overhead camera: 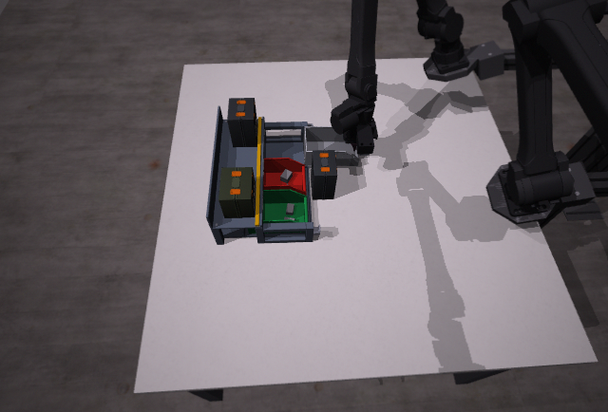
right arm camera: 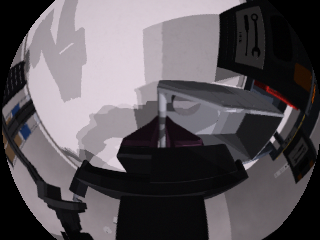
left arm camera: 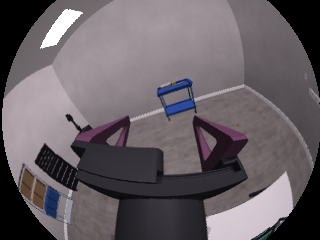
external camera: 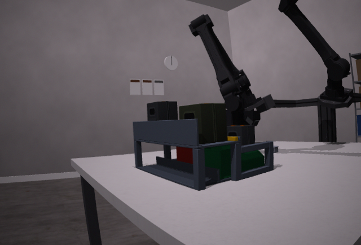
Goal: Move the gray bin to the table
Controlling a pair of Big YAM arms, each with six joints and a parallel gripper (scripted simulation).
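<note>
My right gripper is now 8 cm short of the gray bin, 1 cm to the left of it and 1 cm below it. The rest, counted from my right hand: green bin 28 cm ahead, 19 cm to the left; red bin 26 cm ahead, 8 cm to the left; shelf 29 cm ahead, 8 cm to the left, 3 cm above.
</note>
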